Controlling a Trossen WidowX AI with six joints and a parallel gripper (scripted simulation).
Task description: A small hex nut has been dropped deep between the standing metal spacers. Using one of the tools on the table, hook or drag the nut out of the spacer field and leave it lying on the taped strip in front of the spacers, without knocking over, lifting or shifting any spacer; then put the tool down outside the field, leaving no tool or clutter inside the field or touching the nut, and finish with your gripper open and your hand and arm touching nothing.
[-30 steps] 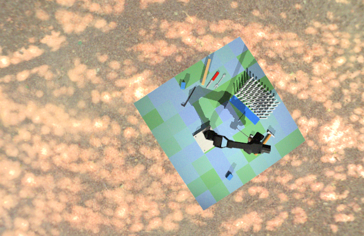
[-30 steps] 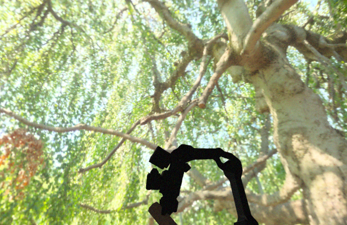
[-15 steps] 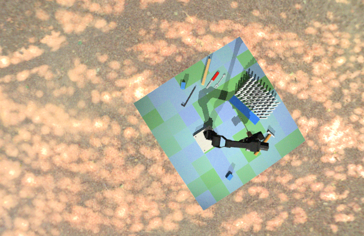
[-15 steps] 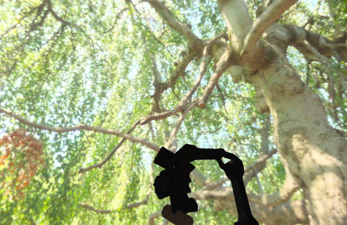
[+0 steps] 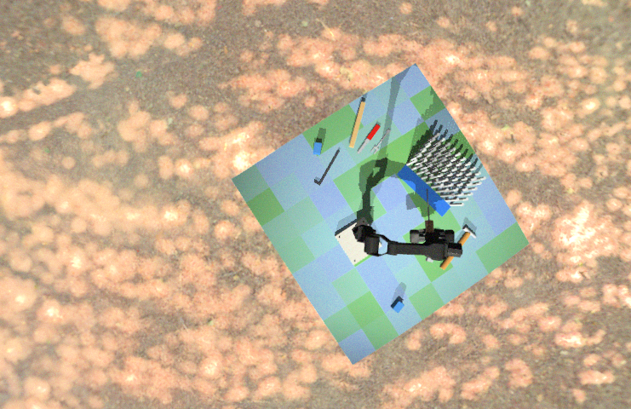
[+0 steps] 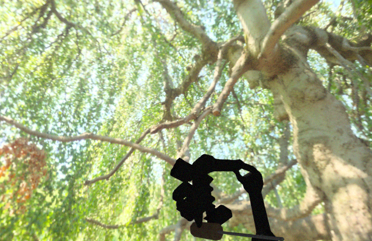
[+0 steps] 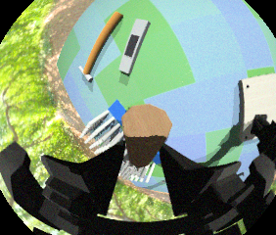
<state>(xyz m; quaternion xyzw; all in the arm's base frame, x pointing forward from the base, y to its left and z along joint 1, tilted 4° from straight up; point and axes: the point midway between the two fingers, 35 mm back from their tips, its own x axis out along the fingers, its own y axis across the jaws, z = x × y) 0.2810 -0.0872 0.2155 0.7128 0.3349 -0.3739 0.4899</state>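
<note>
Now: gripper tip 140 mm short of the blue taped strip, 160 mm to the right of it and 190 mm above it. From my gripper tip the other things lie so: grey block (60 mm ahead, 160 mm to the right, 180 mm below); then red-handled tool (60 mm behind, 560 mm to the left, 190 mm below).
</note>
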